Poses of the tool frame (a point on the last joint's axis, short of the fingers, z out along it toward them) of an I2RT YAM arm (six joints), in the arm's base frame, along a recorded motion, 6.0 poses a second.
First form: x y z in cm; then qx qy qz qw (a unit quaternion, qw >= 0).
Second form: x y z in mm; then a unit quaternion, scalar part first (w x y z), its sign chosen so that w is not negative. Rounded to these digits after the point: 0 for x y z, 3 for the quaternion.
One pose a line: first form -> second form
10.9, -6.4, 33.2, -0.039, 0.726, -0.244, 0.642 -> 109, -64, 332, 0.642, -0.039, 0.726, -0.244
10.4, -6.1, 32.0, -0.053, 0.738, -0.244, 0.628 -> 104, -61, 320, 0.628, -0.053, 0.738, -0.244
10.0, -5.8, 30.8, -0.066, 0.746, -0.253, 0.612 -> 100, -58, 308, 0.612, -0.066, 0.746, -0.253
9.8, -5.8, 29.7, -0.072, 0.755, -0.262, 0.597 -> 98, -58, 297, 0.597, -0.072, 0.755, -0.262
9.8, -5.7, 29.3, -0.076, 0.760, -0.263, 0.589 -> 98, -57, 293, 0.589, -0.076, 0.760, -0.263
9.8, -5.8, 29.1, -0.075, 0.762, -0.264, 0.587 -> 98, -58, 291, 0.587, -0.075, 0.762, -0.264
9.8, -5.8, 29.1, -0.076, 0.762, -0.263, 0.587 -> 98, -58, 291, 0.587, -0.076, 0.762, -0.263
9.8, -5.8, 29.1, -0.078, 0.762, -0.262, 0.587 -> 98, -58, 291, 0.587, -0.078, 0.762, -0.262
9.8, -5.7, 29.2, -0.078, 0.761, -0.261, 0.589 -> 98, -57, 292, 0.589, -0.078, 0.761, -0.261
